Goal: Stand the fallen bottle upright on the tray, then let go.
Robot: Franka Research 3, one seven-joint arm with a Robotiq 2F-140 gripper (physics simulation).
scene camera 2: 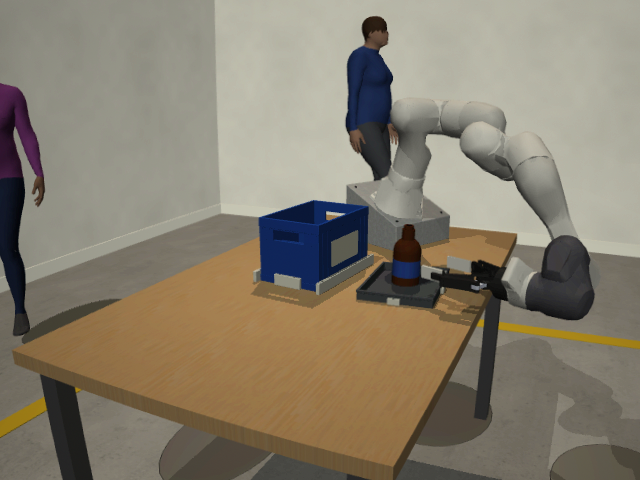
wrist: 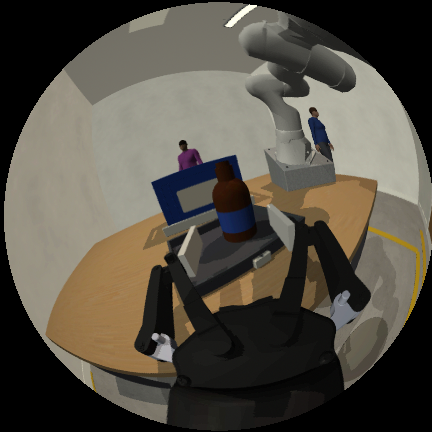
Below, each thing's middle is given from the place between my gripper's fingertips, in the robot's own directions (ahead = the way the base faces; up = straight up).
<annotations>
My gripper is now 90 mm to the left of the brown bottle (wrist: 230,195), 50 mm past it and 10 mm below it.
</annotations>
